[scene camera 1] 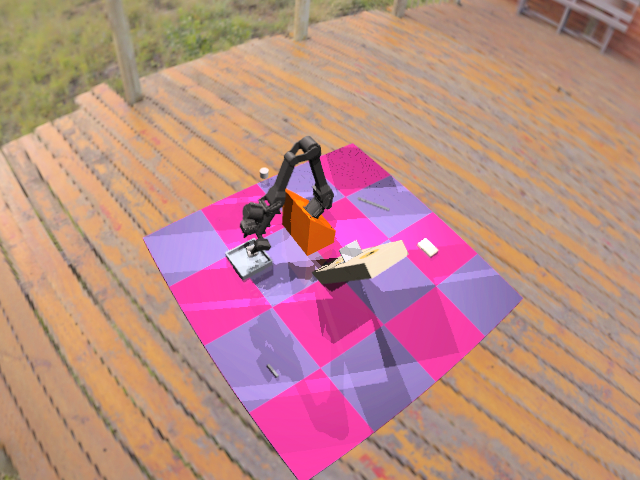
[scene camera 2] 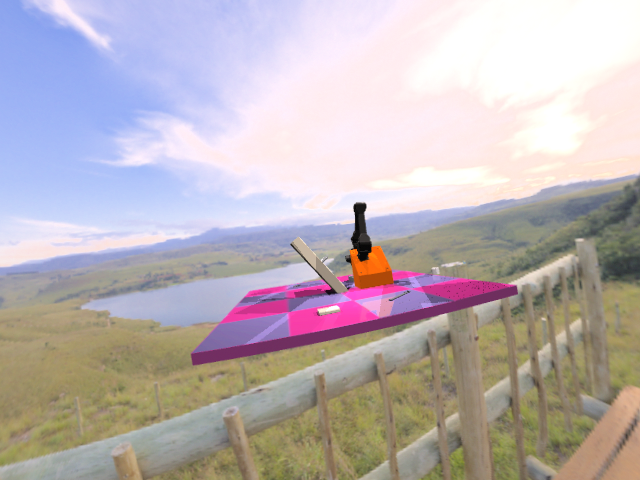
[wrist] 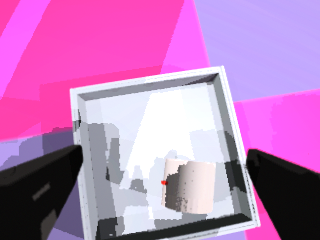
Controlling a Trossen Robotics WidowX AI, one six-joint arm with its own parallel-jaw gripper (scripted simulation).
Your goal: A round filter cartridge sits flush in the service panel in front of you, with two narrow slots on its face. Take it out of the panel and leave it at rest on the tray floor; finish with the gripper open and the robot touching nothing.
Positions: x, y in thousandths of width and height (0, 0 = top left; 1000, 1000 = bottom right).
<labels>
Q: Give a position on a grey square tray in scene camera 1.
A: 384, 555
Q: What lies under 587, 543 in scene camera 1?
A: A cream service panel.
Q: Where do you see a cream service panel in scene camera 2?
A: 474, 522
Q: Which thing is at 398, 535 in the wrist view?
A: A grey square tray.
</labels>
